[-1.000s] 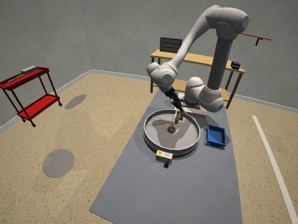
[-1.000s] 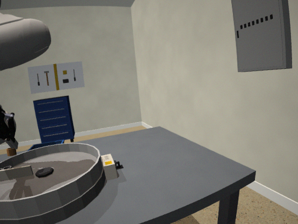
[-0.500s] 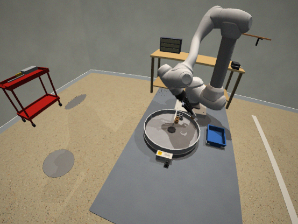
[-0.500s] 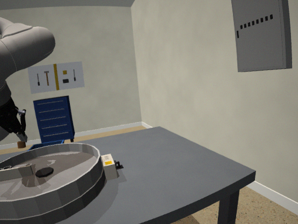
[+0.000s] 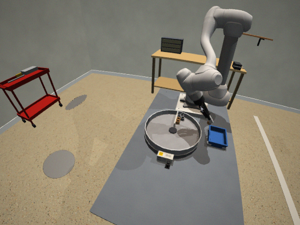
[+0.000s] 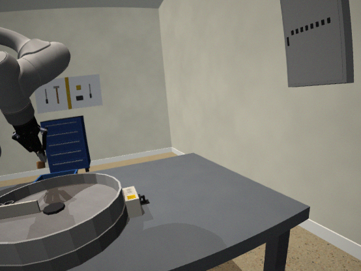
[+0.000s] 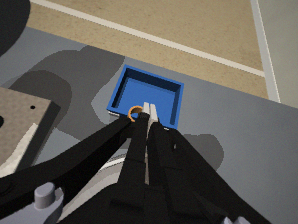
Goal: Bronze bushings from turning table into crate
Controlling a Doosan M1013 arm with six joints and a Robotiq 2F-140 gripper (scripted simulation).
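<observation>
The blue crate is 1 cm ahead of my hand, 11 cm to the left of it and 15 cm below it. The rest, counted from my hand: round grey turning table 7 cm ahead, 25 cm to the right, 13 cm below.
</observation>
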